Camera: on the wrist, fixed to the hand. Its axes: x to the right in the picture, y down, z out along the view.
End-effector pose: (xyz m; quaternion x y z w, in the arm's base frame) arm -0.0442 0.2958 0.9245 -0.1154 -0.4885 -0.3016 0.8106
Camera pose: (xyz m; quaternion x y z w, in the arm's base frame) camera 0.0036 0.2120 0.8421 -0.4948 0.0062 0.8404 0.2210
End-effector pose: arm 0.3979 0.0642 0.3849 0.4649 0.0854 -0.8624 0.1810
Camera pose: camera 0.4807 0.1488 0.3392 -0.0337 -0.5148 0.1320 0.8464
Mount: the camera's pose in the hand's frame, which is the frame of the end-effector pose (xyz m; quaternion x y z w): -0.0232 -0.0464 -0.1158 -0.0331 0.1332 -0.9903 0.0203
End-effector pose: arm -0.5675 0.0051 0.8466 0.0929 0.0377 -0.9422 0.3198
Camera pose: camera -0.5603 0.0708 0.7383 -0.0795 -0.1665 0.3222 0.9285
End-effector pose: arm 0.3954 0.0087 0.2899 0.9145 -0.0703 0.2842 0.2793
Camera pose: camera 0.3339 0.1105 0.3341 0.0411 0.9320 -0.1513 0.3268
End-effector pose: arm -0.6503 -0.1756 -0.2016 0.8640 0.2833 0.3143 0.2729
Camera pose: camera -0.7607 -0.1249 -0.1651 -0.3139 0.8873 -0.1394 0.3077
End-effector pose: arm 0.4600 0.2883 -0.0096 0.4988 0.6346 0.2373 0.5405
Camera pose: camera 0.3338 0.2771 -0.0031 -0.6678 0.5710 -0.4430 0.1780
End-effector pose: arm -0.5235 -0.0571 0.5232 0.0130 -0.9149 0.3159 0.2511
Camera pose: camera -0.4425 -0.0297 0.6170 0.8559 0.0173 -0.2708 0.4402
